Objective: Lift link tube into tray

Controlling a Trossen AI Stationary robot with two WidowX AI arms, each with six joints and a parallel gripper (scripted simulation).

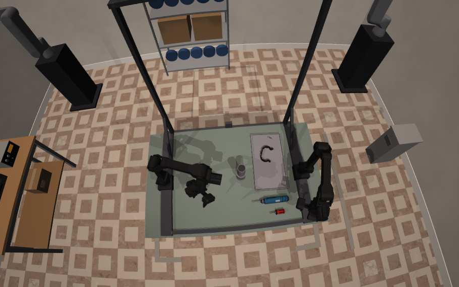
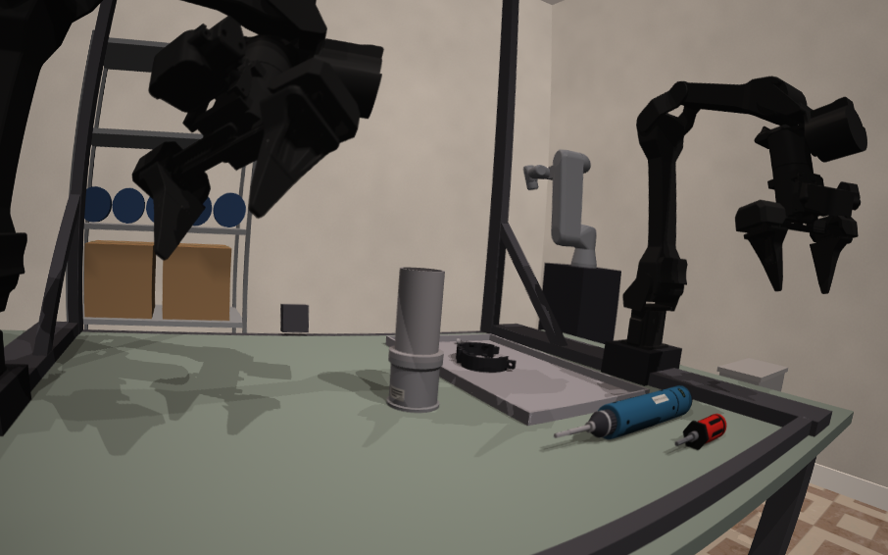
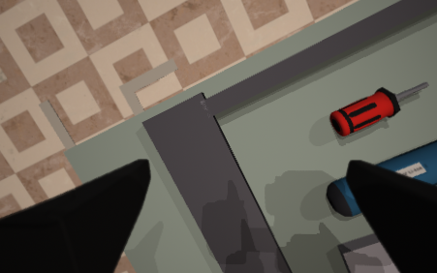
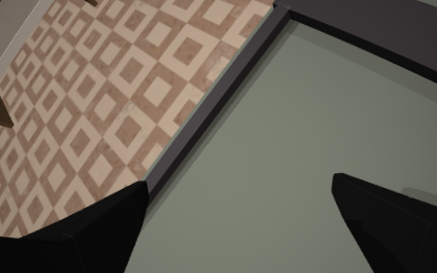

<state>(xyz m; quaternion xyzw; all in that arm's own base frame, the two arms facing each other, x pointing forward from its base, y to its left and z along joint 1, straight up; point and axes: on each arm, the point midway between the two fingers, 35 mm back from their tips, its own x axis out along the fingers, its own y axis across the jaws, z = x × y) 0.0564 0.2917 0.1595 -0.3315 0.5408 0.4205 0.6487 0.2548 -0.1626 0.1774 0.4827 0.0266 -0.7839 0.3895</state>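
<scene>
My left gripper is now 300 mm past the grey link tube, 350 mm to the left of it and 100 mm above it. Round my left hand: table rail (40 mm ahead, 400 mm to the right, 200 mm below); then grey tray (400 mm behind, 150 mm to the right, 210 mm below); then small red screwdriver (40 mm behind, 140 mm to the right, 200 mm below).
</scene>
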